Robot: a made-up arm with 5 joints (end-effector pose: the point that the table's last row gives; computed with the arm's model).
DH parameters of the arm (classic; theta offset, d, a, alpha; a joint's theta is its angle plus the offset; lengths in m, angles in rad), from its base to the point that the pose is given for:
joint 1: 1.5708 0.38 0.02 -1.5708
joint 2: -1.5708 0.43 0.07 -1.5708
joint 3: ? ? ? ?
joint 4: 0 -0.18 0.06 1.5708
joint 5: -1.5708 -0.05 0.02 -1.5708
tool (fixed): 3.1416 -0.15 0 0
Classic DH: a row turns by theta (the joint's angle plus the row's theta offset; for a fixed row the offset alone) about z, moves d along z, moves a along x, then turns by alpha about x.
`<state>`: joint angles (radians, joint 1 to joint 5).
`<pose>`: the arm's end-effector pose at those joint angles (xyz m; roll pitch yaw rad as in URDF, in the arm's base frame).
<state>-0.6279 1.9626 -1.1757 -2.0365 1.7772</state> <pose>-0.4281 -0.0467 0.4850 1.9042 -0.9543 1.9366</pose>
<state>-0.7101 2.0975 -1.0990 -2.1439 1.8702</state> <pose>-0.4371 -0.0032 0.5232 1.9327 -0.7863 1.8635</pose>
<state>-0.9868 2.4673 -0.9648 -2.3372 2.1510</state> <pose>-0.3838 0.1434 0.6279 2.1184 -0.4894 1.6900</pose>
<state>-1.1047 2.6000 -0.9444 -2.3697 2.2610</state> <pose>-0.3336 0.1930 0.6576 2.2105 -0.4575 1.6216</pose>
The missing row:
joint 3: 0 -0.1 -0.25 -1.5708
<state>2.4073 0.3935 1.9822 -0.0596 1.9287</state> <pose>0.2759 -0.3077 0.8073 -2.6386 -0.7251 -1.0256</pose>
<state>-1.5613 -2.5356 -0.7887 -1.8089 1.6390</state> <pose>0.1979 0.5053 0.6426 2.5433 0.7060 0.2959</pose>
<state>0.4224 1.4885 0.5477 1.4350 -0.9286</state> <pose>-0.5368 -0.3927 0.4285 -0.1032 -0.8831 -0.0411</pose>
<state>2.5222 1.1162 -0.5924 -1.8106 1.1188</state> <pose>0.6298 -0.1233 0.3252 -2.5255 -1.3252 2.5001</pose>
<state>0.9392 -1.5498 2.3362 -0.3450 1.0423</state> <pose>0.1365 -0.5652 0.2432 1.4130 0.2919 -1.9861</pose>
